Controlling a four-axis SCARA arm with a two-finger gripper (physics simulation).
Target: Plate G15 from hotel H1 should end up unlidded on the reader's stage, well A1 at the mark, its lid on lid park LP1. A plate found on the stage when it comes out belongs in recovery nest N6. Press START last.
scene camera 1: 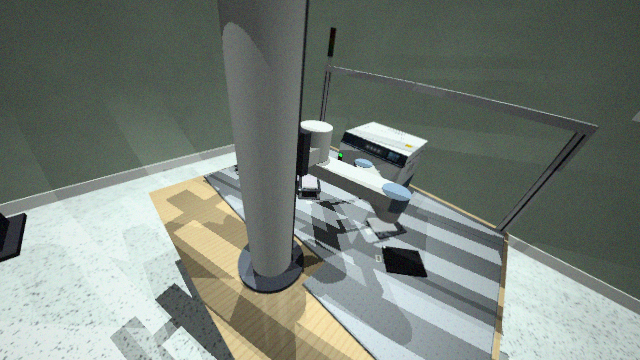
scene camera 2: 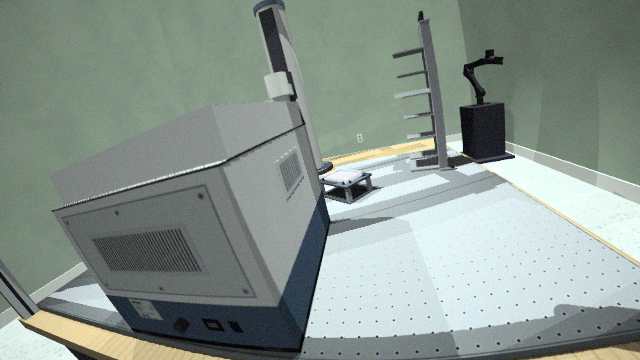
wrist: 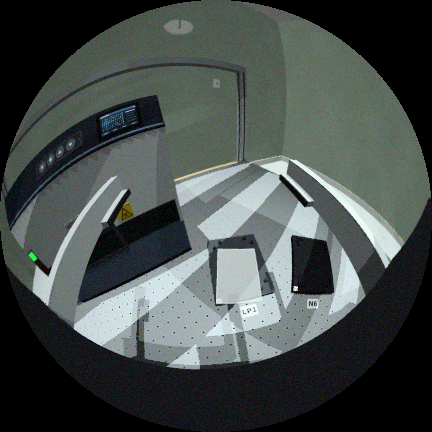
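Pixels of known places: gripper, fingertip midpoint: (wrist: 202, 170); arm's base, link origin: (scene camera 1: 271, 261).
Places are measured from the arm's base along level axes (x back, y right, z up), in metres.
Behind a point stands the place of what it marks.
Note:
My gripper (wrist: 202, 170) @(y 0.165, x -0.514, z 0.250 m) is open and empty, its fingers spread high above the bench. A pale lid (wrist: 239, 276) @(y 0.209, x -0.489, z 0.033 m) lies on the dark lid park LP1 (wrist: 232, 242) @(y 0.258, x -0.572, z 0.023 m), below and ahead of the fingers. The flat black nest N6 (wrist: 314, 265) @(y 0.368, x -0.383, z 0.025 m) (scene camera 1: 404, 261) @(y 0.380, x -0.386, z 0.025 m) is right of it; no pale plate shows on it. The reader (scene camera 1: 385, 142) @(y 0.019, x -0.704, z 0.344 m) (scene camera 2: 165, 250) @(y -0.082, x -0.992, z 0.204 m) (wrist: 142, 170) @(y 0.124, x -0.620, z 0.233 m) stands at the left in the wrist view; its stage is not visible. A pale plate (scene camera 2: 344, 176) @(y -0.240, x -0.458, z 0.086 m) (scene camera 1: 309, 181) @(y -0.220, x -0.412, z 0.085 m) rests on a small legged stand (scene camera 2: 349, 194) @(y -0.251, x -0.512, z 0.043 m); its name is unreadable. Hotel H1 (scene camera 2: 436, 95) @(y -0.600, x -0.345, z 0.280 m) stands at the back; its plates are unclear.
The arm's thick column (scene camera 1: 270, 150) @(y 0.066, x 0.035, z 0.516 m) (scene camera 2: 305, 115) @(y -0.058, x -0.047, z 0.304 m) hides part of the bench. A metal frame (scene camera 1: 465, 94) @(y 0.230, x -1.004, z 0.619 m) stands behind the reader, with a signal tower (scene camera 1: 332, 42) @(y -0.689, x -1.013, z 0.769 m). A green light (wrist: 32, 256) shines on the reader. A second black arm (scene camera 2: 475, 80) stands on a pedestal (scene camera 2: 483, 131).

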